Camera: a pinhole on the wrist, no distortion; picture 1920 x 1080 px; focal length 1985.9 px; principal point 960.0 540.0 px. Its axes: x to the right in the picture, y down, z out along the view. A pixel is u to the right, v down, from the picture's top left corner.
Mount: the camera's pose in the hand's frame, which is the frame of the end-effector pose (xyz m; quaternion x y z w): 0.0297 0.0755 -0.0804 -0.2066 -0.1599 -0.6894 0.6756
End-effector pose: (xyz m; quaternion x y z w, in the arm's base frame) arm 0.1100 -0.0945 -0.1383 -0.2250 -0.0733 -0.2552 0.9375
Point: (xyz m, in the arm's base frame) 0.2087 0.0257 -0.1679
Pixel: 741.0 312.8
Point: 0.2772 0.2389 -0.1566
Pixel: 151.8 156.3
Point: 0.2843 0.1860 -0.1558
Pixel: 189.0 335.5
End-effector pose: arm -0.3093 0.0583 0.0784 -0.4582 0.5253 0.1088 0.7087
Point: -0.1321 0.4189 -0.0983
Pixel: 1564.7 735.8
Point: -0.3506 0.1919 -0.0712
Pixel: 798.4 781.5
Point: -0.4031 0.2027 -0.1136
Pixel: 119.4 865.9
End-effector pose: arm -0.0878 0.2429 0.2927 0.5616 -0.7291 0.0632 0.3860
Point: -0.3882 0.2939 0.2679
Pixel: outside the picture
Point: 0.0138 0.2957 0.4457
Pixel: behind the camera
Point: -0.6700 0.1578 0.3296
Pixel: 366.7 769.2
